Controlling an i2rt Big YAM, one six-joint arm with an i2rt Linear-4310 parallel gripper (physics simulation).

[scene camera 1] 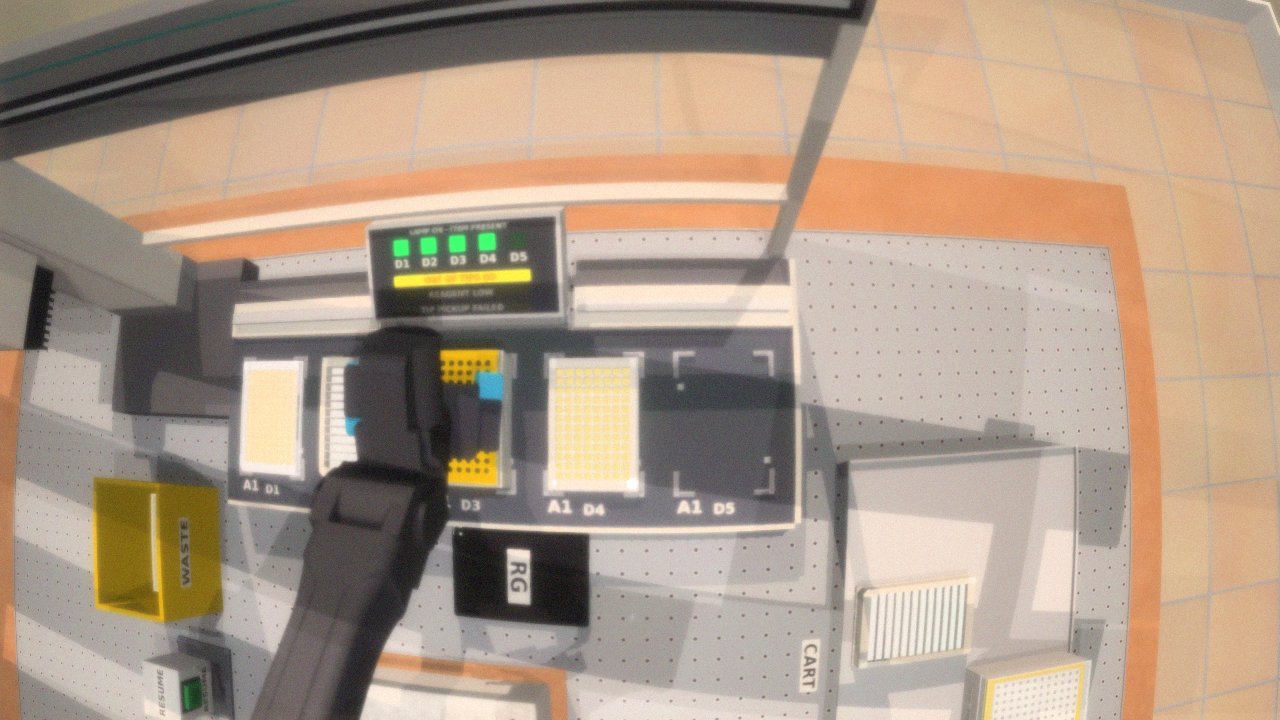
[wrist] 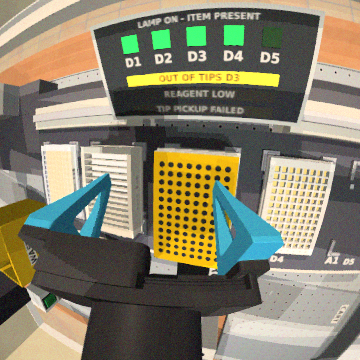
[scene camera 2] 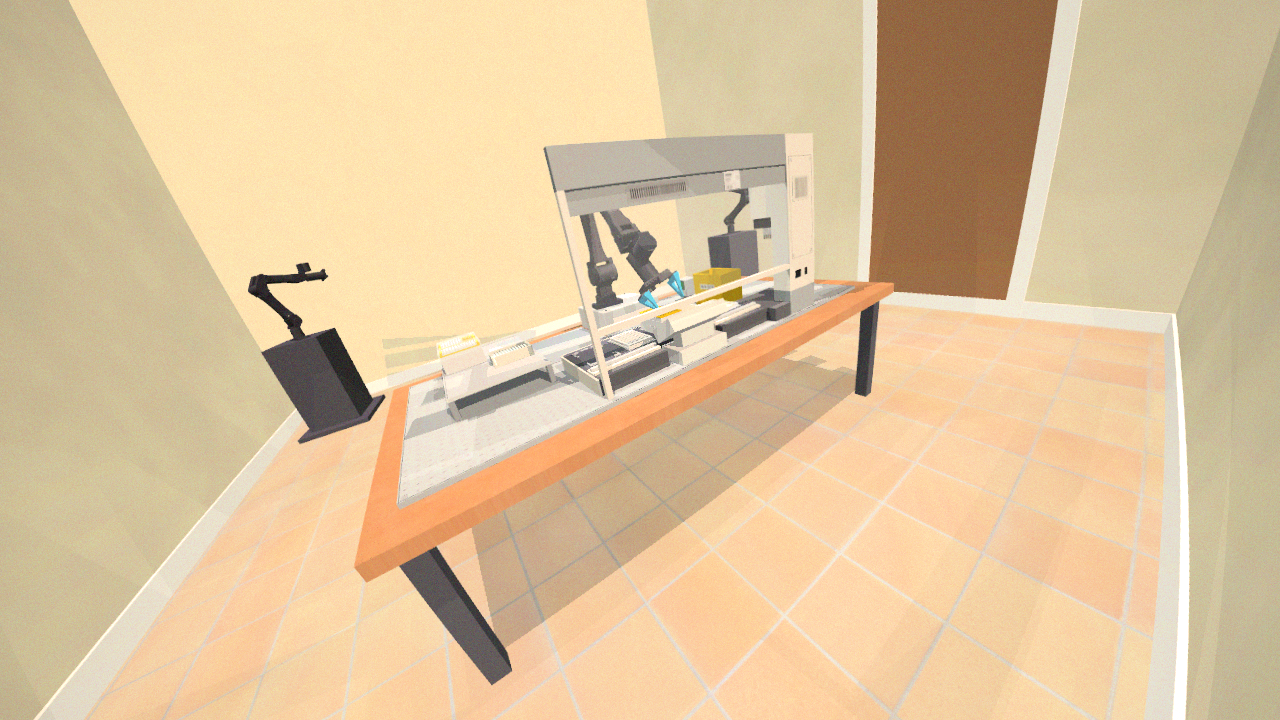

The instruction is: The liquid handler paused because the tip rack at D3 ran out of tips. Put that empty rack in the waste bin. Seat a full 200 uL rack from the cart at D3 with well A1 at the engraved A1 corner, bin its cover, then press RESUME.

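Places are measured from the arm's base along level axes (x right, y ahead, z up), in centimetres.
Pixels of known places: gripper, fingertip midpoint: (wrist: 161,181).
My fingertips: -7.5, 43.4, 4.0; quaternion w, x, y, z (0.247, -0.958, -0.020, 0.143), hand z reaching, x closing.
Behind a point stands the place of what it marks, as x, y, z.
The orange tip rack (scene camera 1: 472,467) @(-2.1, 35.9, 2.4) (wrist: 182,215) @(-5.3, 40.0, 2.4) sits at D3; dark holes cover its top. My gripper (scene camera 1: 420,390) @(-7.5, 43.5, 4.0) (scene camera 2: 666,300) @(-7.5, 43.5, 4.0) (wrist: 161,181) @(-7.5, 43.5, 4.0) is open and empty above D2 and D3. In the wrist view its left finger overlaps the D2 rack and its right finger overlaps the orange rack's right part. The waste bin (scene camera 1: 201,505) @(-39.0, 23.9, -4.1) (scene camera 2: 729,287) (wrist: 19,215) @(-40.5, 26.0, -0.1) is yellow, left of the deck. On the cart (scene camera 1: 948,519) @(44.9, 36.5, -2.3) are a striped rack (scene camera 1: 913,620) @(42.1, 25.9, -0.1) and a yellow-edged rack (scene camera 1: 1038,696) @(57.1, 18.4, 4.8); their tip sizes are unreadable. The RESUME button (scene camera 1: 189,694) @(-35.8, 0.9, 0.9) (wrist: 49,300) @(-35.8, 0.8, 0.1) is green.
The status screen (scene camera 1: 465,268) @(-5.9, 54.1, 3.1) (wrist: 200,65) @(-6.3, 54.1, 3.1) reads OUT OF TIPS D3; lamps D1 to D4 are lit. A striped rack (wrist: 117,200) @(-14.8, 37.7, -0.7) is at D2, a pale plate (scene camera 1: 271,416) @(-28.6, 36.7, -2.4) at D1, a yellow-dotted rack (scene camera 1: 593,425) @(7.9, 41.9, -2.4) at D4. A black RG block (scene camera 1: 559,577) @(6.0, 26.0, -7.5) lies before D3.
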